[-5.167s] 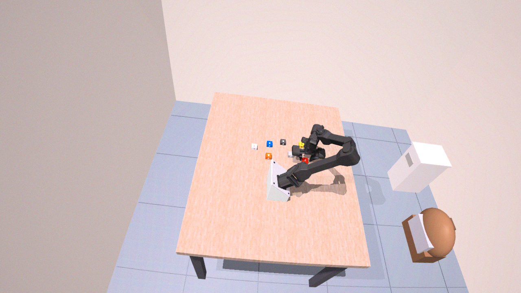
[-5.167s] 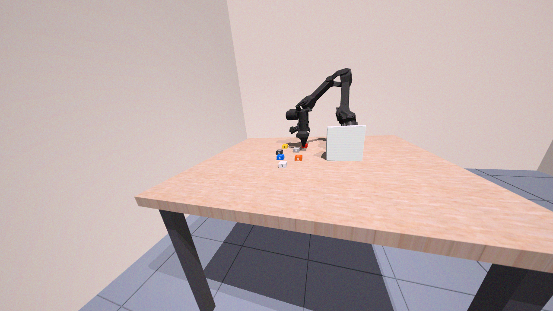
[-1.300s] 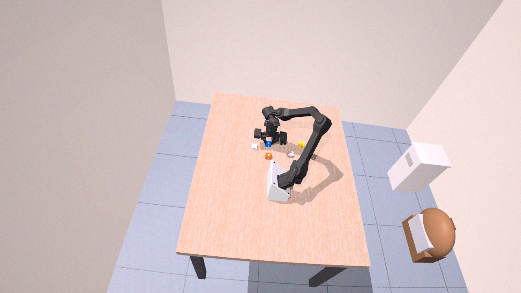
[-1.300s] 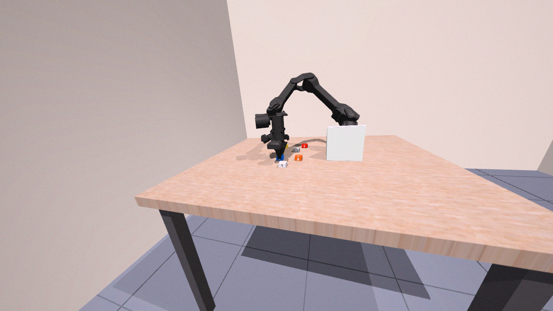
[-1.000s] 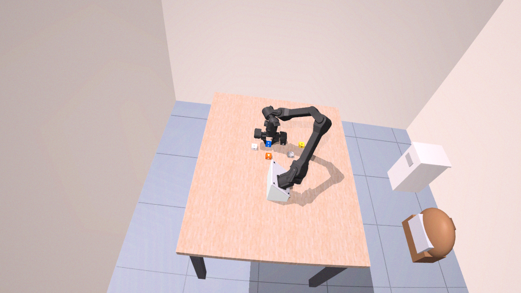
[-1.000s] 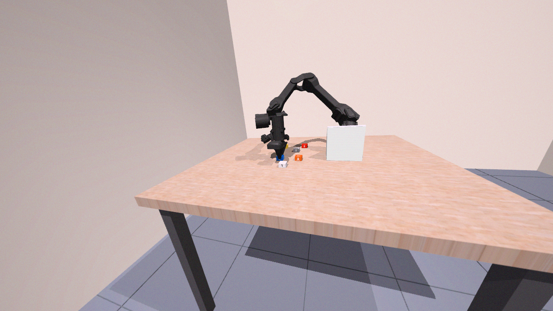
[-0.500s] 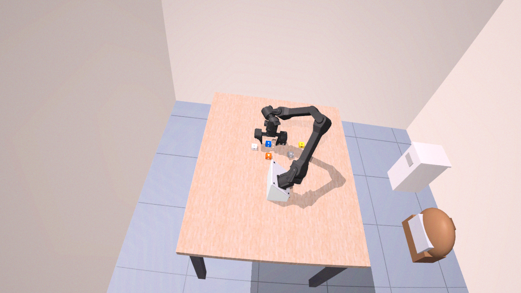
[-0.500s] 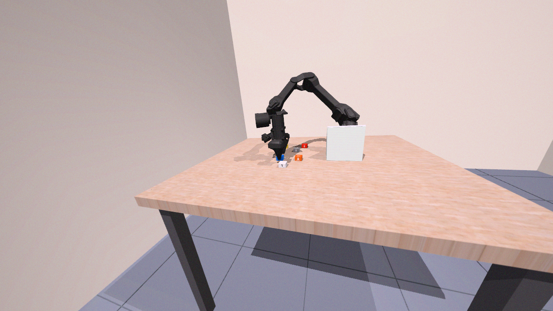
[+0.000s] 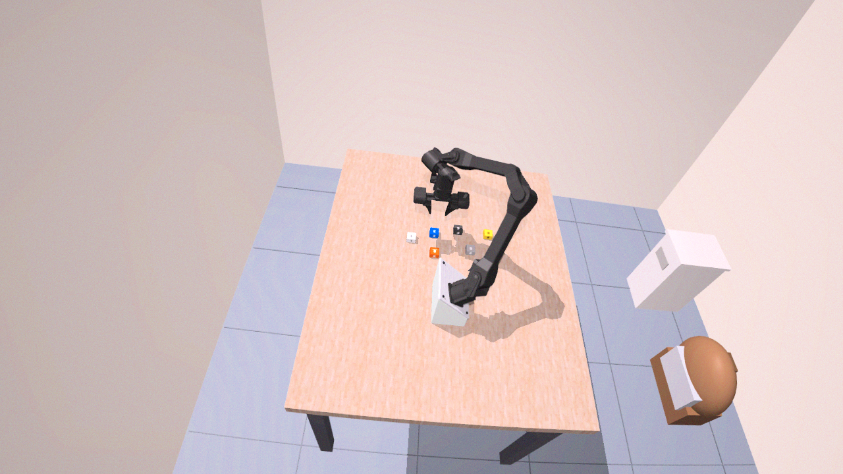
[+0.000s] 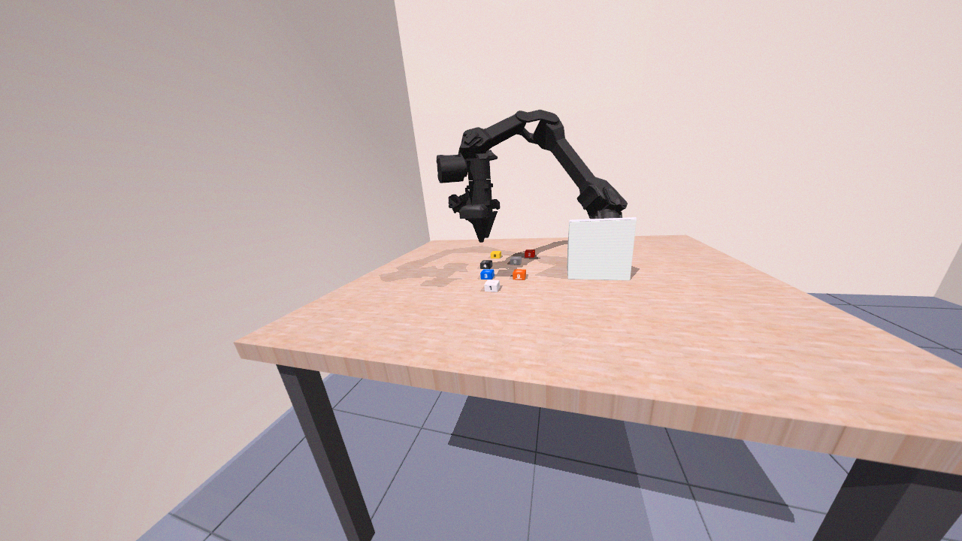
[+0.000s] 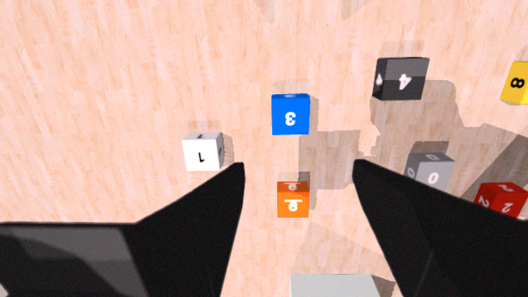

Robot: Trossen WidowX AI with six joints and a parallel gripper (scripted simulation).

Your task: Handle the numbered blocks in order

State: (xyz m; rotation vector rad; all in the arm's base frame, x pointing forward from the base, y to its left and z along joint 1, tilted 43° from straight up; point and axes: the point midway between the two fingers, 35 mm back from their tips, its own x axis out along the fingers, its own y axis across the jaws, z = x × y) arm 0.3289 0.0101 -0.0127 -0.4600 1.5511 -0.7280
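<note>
My gripper tip is now 1 cm short of the black block 4, 10 cm to the left of it and 10 cm above it. Round my gripper tip: blue block 3: 10 cm below; then orange block: 9 cm behind, 1 cm to the left, 10 cm below; then white block 1: 2 cm behind, 8 cm to the left, 10 cm below.
</note>
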